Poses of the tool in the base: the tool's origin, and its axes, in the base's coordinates. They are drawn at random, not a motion.
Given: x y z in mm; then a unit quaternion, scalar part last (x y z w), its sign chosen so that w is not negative.
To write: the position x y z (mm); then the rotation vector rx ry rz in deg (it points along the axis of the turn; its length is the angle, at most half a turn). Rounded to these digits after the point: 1 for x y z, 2 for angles.
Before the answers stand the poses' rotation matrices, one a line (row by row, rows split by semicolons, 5 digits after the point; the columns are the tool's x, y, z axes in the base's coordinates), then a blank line. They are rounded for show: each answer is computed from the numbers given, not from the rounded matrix.
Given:
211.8 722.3 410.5 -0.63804 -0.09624 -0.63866 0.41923
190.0 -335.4 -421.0 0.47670 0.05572 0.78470 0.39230
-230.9 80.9 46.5 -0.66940 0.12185 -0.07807 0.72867
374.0 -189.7 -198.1 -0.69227 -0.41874 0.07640 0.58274
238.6 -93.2 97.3 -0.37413 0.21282 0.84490 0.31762
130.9 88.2 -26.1 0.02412 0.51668 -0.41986 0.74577
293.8 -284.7 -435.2 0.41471 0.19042 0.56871 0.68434
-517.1 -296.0 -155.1 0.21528 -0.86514 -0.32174 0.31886
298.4 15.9 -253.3 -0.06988 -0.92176 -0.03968 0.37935
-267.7 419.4 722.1 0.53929 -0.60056 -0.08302 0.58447
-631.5 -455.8 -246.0 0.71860 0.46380 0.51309 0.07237
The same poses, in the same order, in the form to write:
0.16570 0.65830 0.73429; -0.41268 -0.62997 0.65790; 0.89568 -0.41204 0.16728
-0.23772 -0.56255 0.79185; 0.66880 -0.68599 -0.28657; 0.70441 0.46147 0.53931
0.95812 -0.04936 0.28210; -0.27691 0.09162 0.95652; -0.07306 -0.99457 0.07411
0.63764 0.49072 -0.59381; 0.66880 0.02985 0.74284; 0.38225 -0.87081 -0.30916
-0.51829 -0.69596 -0.49701; 0.37747 -0.70765 0.59728; -0.76739 0.12196 0.62947
0.11351 0.65117 0.75040; -0.60132 0.64627 -0.46984; -0.79091 -0.39789 0.46492
0.28062 -0.62045 0.73233; 0.93632 0.00917 -0.35102; 0.21108 0.78420 0.58351
-0.70397 -0.16731 -0.69024; -0.57767 0.70028 0.41941; 0.41319 0.69399 -0.58962
-0.70242 0.15893 -0.69379; 0.09872 0.98708 0.12617; 0.70488 0.02013 -0.70904
0.26487 -0.55070 -0.79156; -0.74479 0.40455 -0.53068; 0.61247 0.73011 -0.30301
0.04325 0.59231 0.80455; 0.74084 -0.55930 0.37193; 0.67029 0.57996 -0.46300

211.8 722.3 410.5 -91.66 -13.83 -91.75
190.0 -335.4 -421.0 69.34 8.11 114.15
-230.9 80.9 46.5 -84.50 15.38 -9.85
374.0 -189.7 -198.1 -92.61 -56.02 10.22
238.6 -93.2 97.3 -56.41 32.09 127.38
130.9 88.2 -26.1 3.02 64.80 -52.66
293.8 -284.7 -435.2 53.25 24.45 73.03
-517.1 -296.0 -155.1 32.44 -130.36 -48.48
298.4 15.9 -253.3 -10.23 -134.90 -5.81
-267.7 419.4 722.1 72.09 -80.28 -11.10
-631.5 -455.8 -246.0 123.71 79.84 88.33

